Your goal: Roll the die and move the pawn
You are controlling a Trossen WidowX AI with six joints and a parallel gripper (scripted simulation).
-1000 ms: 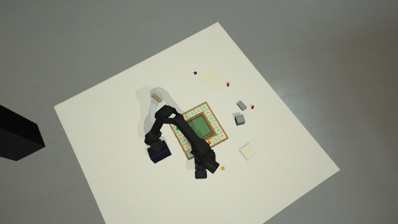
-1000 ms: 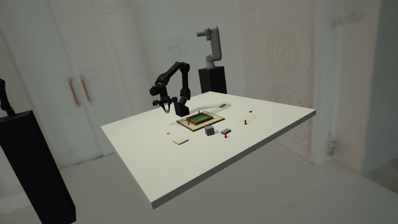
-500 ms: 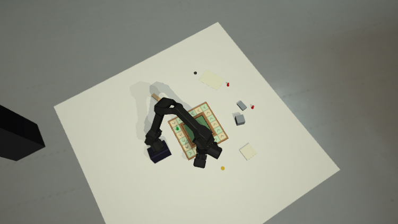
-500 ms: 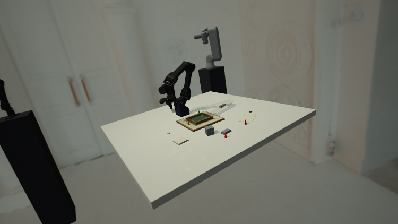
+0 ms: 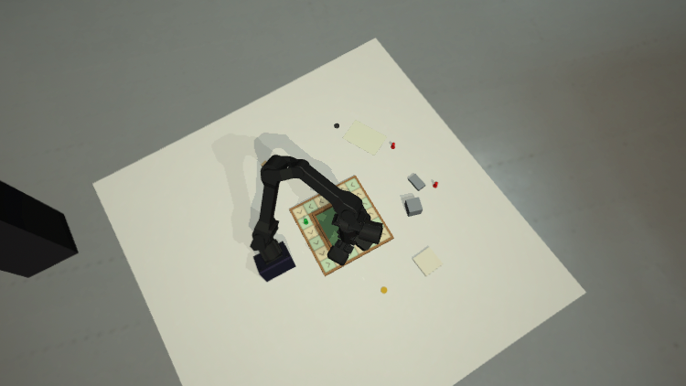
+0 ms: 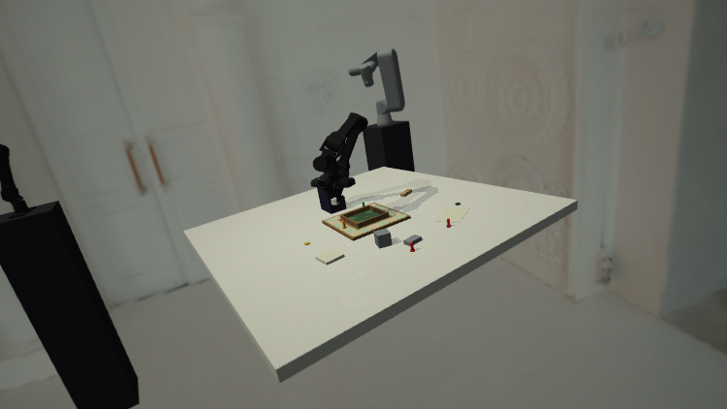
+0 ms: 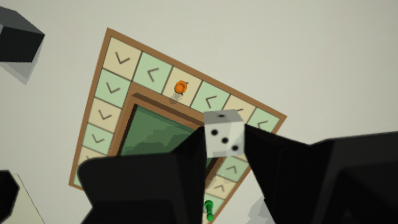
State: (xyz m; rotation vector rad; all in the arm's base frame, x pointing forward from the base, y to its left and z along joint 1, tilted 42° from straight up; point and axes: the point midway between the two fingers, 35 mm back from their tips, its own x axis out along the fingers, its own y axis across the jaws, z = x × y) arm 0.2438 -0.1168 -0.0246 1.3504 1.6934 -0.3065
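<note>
Now: gripper tip 90 mm above the orange pawn and 50 mm short of it. From my gripper tip the other things lie so: yellow disc: 170 mm to the right, 120 mm below, 30 mm ahead; then green tray: 110 mm to the left, 110 mm below, 20 mm ahead; then white die: right at my gripper tip.
</note>
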